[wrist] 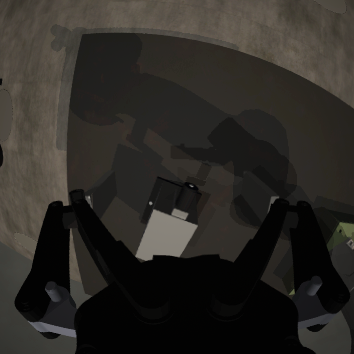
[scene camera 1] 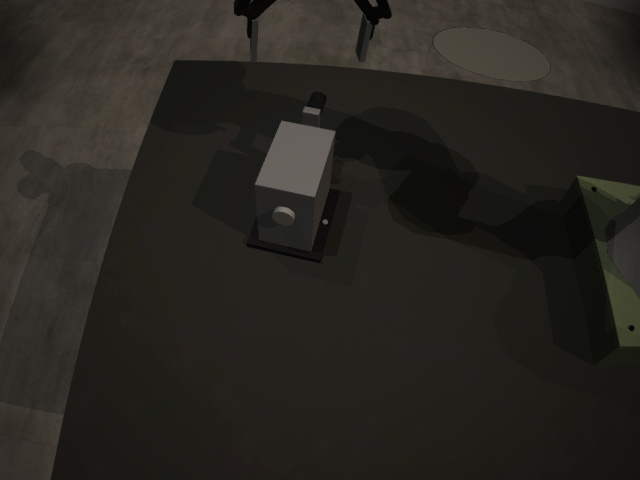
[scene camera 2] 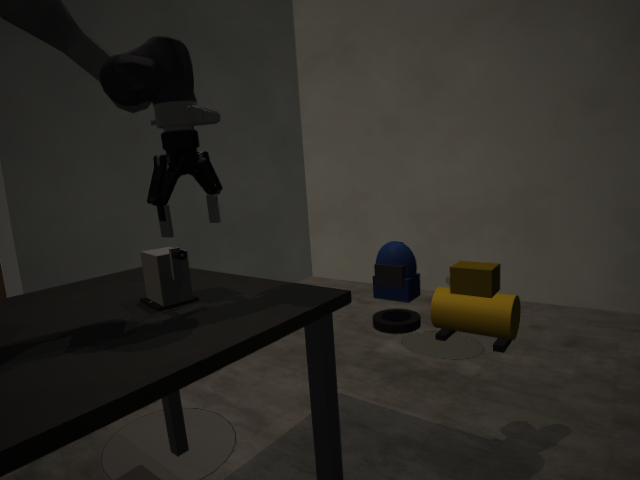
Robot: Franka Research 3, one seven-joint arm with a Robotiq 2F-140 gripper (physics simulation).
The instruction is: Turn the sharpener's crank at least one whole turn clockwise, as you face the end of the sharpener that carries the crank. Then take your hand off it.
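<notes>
The sharpener (scene camera 1: 295, 157) (scene camera 2: 156, 279) (wrist: 167, 234) is a pale box on a dark base, upright on the dark table (scene camera 1: 206, 361) (scene camera 2: 248, 310). Its crank has a light arm (scene camera 1: 311, 116) (scene camera 2: 172, 264) (wrist: 180, 214) and a black knob (scene camera 1: 316, 99) (scene camera 2: 181, 253) (wrist: 189, 195). The arm points up, with the knob at the top, sticking out from the box's end. A round pale disc (scene camera 1: 283, 215) is on the opposite end. My gripper (scene camera 1: 308, 59) (scene camera 2: 190, 229) (wrist: 179, 182) is open and empty, pointing down. It hangs above the sharpener's crank end, with its fingertips higher than the knob and apart from it.
A green block (scene camera 1: 622, 315) (wrist: 345, 229) with a grey part stands on the table, right of the sharpener in the first scene view. A blue domed object (scene camera 2: 395, 255), a black ring (scene camera 2: 396, 326) and a yellow cylinder (scene camera 2: 470, 313) are beyond the table.
</notes>
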